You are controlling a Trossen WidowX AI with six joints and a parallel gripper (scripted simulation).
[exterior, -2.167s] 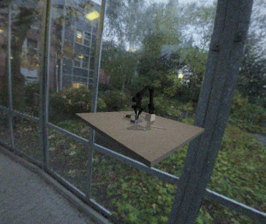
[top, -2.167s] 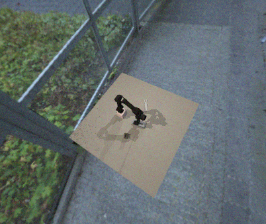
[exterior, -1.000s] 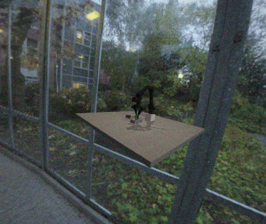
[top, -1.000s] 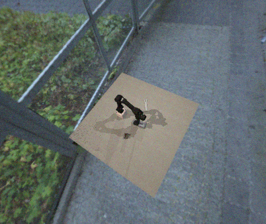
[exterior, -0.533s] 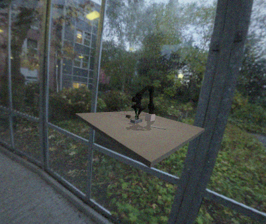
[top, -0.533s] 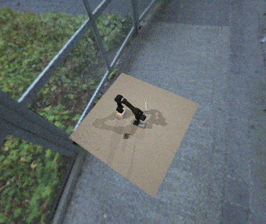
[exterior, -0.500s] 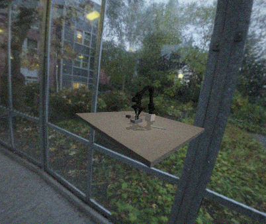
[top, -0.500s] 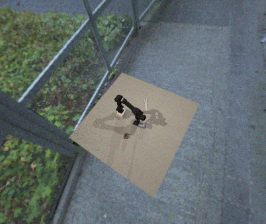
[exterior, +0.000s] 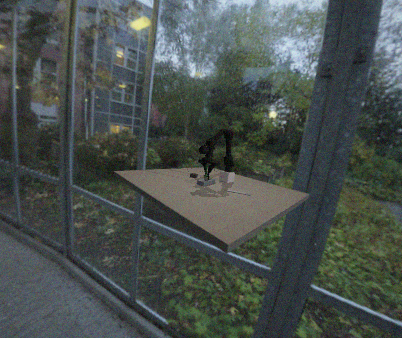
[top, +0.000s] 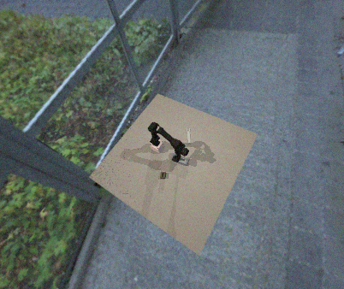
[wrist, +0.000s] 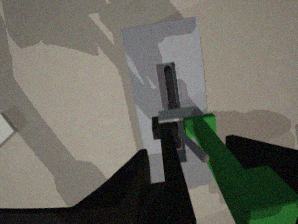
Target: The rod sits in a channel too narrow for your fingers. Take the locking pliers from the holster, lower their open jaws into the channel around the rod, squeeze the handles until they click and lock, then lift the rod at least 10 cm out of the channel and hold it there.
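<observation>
My gripper tip is now 90 mm above the grey block. Round my gripper tip: white bar (80 mm behind, 320 mm to the left, 100 mm below); then dark holster (60 mm behind, 230 mm to the right, 90 mm below); then dark rod (90 mm below).
</observation>
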